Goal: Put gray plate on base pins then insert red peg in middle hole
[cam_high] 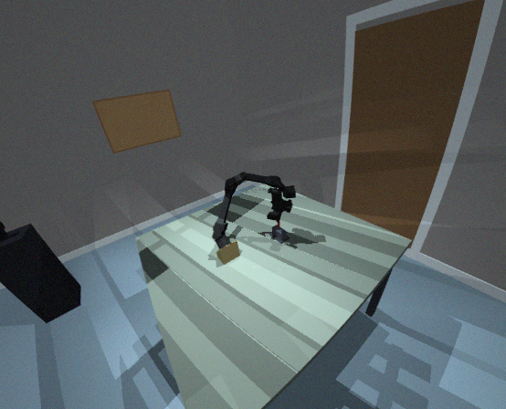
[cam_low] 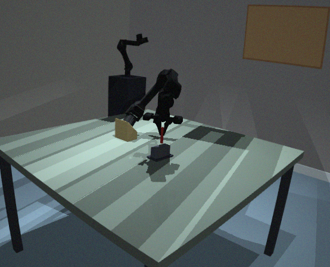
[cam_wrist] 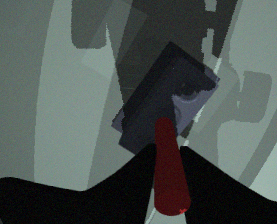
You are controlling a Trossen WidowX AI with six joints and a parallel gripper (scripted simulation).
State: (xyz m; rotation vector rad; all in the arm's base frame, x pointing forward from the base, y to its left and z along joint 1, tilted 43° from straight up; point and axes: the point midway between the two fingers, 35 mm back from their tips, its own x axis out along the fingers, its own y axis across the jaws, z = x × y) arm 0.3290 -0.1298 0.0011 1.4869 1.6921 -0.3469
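My gripper tip is now right at the red peg. The rest, counted from my gripper tip: base: 11 cm below; then gray plate: 7 cm below.
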